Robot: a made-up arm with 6 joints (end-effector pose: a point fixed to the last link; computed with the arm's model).
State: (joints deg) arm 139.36 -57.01 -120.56 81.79 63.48 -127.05
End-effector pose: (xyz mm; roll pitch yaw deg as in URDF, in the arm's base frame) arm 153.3 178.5 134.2 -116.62 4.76 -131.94
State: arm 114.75 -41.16 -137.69 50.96 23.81 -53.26
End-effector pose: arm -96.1 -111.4 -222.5 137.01 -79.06 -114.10
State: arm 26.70 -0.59 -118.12 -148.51 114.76 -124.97
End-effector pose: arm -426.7 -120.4 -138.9 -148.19 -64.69 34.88
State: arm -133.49 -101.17 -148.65 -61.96 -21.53 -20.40
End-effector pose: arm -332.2 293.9 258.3 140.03 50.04 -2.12
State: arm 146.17 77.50 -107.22 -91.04 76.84 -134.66
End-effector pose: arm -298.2 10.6 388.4 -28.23 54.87 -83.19
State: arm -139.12 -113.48 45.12 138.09 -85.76 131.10
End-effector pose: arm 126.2 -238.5 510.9 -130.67 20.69 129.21
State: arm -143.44 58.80 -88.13 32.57 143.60 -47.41
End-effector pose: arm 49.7 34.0 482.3 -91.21 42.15 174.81
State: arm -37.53 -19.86 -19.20 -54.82 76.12 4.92
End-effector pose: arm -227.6 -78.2 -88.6 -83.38 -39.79 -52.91
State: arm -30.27 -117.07 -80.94 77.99 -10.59 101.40
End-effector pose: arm 272.2 -55.7 138.9 -160.24 -6.12 -165.89
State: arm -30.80 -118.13 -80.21 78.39 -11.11 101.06
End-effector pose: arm 272.7 -49.7 134.4 -159.48 -7.16 -164.76
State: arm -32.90 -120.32 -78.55 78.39 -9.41 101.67
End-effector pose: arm 270.9 -49.4 111.9 -157.72 -11.66 -164.96
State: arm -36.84 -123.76 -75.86 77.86 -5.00 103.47
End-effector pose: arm 262.5 -62.3 71.2 -154.11 -19.88 -167.84
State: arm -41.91 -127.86 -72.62 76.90 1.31 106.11
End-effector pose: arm 243.3 -93.4 27.4 -147.57 -29.43 -174.77
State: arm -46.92 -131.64 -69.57 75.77 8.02 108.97
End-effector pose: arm 216.2 -136.2 -1.8 -138.18 -36.74 174.39
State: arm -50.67 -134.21 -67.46 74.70 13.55 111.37
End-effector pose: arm 191.0 -174.6 -11.8 -129.20 -39.90 163.42
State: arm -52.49 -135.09 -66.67 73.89 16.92 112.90
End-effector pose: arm 176.1 -196.7 -11.3 -124.65 -40.17 156.83
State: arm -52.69 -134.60 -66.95 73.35 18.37 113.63
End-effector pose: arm 171.8 -204.1 -8.7 -124.54 -39.49 154.88
